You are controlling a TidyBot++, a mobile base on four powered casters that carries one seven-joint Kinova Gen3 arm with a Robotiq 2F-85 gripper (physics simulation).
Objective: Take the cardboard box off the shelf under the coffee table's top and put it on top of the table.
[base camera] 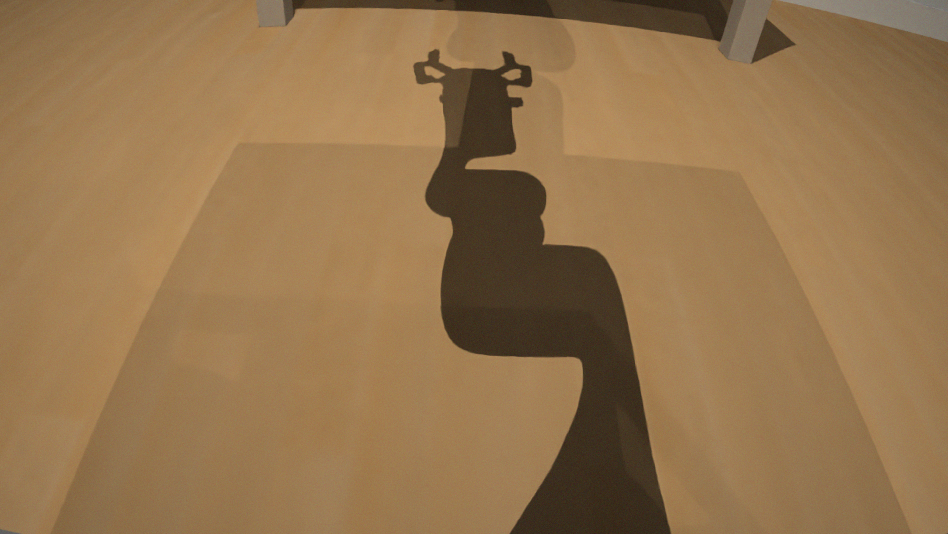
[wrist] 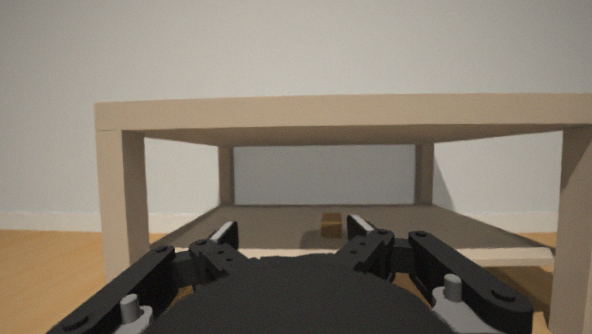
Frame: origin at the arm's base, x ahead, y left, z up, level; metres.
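Where they show: gripper, fingertip midpoint: (wrist: 293,230).
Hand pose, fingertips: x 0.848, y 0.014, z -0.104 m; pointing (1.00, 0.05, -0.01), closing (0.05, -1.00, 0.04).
After its pixels a point has its place.
The small brown cardboard box (wrist: 331,225) {x 1.176, y -0.065, z -0.216 m} sits on the lower shelf (wrist: 270,220) {x 1.310, y 0.108, z -0.247 m} of the coffee table, a little right of the middle in the wrist view. The pale wooden coffee table (wrist: 320,111) {x 1.020, y -0.024, z 0.026 m} (base camera: 747,29) {x 1.015, y -0.504, z -0.332 m} stands ahead, with its top seen nearly edge-on in the wrist view. My gripper (wrist: 293,230) {x 0.848, y 0.014, z -0.104 m} is open and empty, in front of the table and level with the space around the shelf. The box appears beyond the fingers, just left of the right fingertip, and is not touched. The box does not show in the base camera view.
The table's front legs (wrist: 575,215) {x 1.040, y -0.484, z -0.156 m} (base camera: 273,11) {x 1.022, y 0.336, z -0.368 m} flank the shelf opening. A wall (wrist: 300,45) {x 1.583, y 0.007, z 0.446 m} with a white baseboard (wrist: 45,221) {x 1.581, y 1.284, z -0.350 m} is behind the table. The arm's shadow (base camera: 504,278) {x 0.435, y -0.045, z -0.397 m} falls across the wooden floor (base camera: 298,431) {x 0.277, y 0.103, z -0.397 m} toward the table.
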